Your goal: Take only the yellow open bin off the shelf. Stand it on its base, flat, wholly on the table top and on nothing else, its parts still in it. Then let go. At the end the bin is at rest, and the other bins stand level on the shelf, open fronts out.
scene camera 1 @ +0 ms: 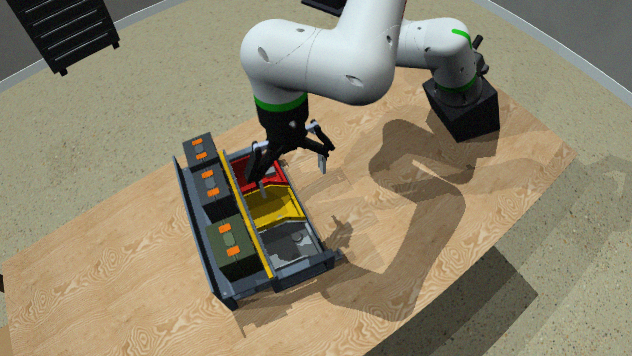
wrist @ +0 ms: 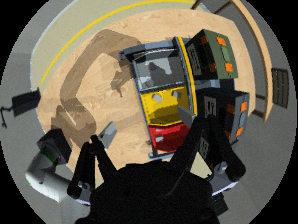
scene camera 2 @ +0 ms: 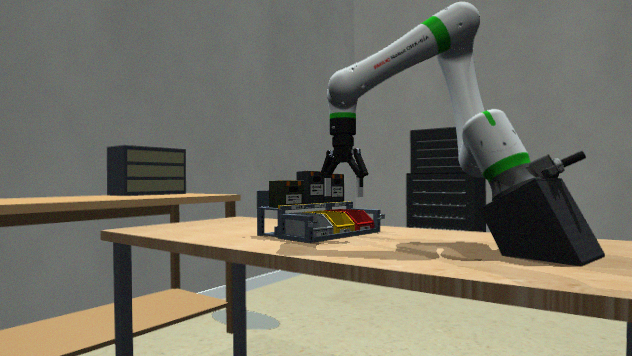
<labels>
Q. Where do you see a grey bin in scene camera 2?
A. At 324, 227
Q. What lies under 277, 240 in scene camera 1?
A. A grey bin.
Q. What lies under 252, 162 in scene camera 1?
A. My gripper.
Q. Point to a grey bin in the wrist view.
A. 169, 70
</labels>
